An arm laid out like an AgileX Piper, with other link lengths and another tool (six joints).
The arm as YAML. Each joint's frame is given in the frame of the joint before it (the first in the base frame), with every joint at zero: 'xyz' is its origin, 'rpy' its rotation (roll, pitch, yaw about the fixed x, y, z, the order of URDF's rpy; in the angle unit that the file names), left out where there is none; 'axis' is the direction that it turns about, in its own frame. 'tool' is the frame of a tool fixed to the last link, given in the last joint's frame.
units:
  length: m
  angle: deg
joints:
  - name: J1
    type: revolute
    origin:
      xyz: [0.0, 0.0, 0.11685]
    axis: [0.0, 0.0, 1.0]
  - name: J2
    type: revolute
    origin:
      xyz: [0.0, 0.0, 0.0]
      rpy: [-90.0, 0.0, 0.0]
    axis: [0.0, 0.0, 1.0]
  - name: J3
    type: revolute
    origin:
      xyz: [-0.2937, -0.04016, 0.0]
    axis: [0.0, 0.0, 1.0]
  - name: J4
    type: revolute
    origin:
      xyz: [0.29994, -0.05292, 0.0]
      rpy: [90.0, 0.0, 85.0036]
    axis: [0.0, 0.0, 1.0]
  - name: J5
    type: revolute
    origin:
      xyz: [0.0, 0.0, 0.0]
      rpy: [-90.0, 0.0, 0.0]
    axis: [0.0, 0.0, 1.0]
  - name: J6
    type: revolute
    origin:
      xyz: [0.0, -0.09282, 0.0]
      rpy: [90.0, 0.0, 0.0]
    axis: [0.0, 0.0, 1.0]
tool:
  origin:
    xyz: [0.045, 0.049, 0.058]
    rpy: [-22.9, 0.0, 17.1]
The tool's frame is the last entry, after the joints.
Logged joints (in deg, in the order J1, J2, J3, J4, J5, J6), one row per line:
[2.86 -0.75 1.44 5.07 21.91 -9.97]
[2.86 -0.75 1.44 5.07 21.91 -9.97]
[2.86 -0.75 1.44 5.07 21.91 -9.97]
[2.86 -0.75 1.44 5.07 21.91 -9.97]
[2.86 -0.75 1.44 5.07 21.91 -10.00]
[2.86 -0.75 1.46 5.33 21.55 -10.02]
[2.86 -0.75 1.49 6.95 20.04 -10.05]
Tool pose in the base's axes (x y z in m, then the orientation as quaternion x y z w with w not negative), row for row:
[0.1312 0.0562 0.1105 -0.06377 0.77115 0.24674 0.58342]
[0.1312 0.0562 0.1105 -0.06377 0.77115 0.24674 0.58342]
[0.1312 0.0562 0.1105 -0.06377 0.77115 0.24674 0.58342]
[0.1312 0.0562 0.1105 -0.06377 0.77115 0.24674 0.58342]
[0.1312 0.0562 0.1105 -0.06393 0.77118 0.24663 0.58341]
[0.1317 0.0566 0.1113 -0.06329 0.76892 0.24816 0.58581]
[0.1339 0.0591 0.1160 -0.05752 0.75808 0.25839 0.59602]
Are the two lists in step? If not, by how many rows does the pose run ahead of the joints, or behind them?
They are in step.
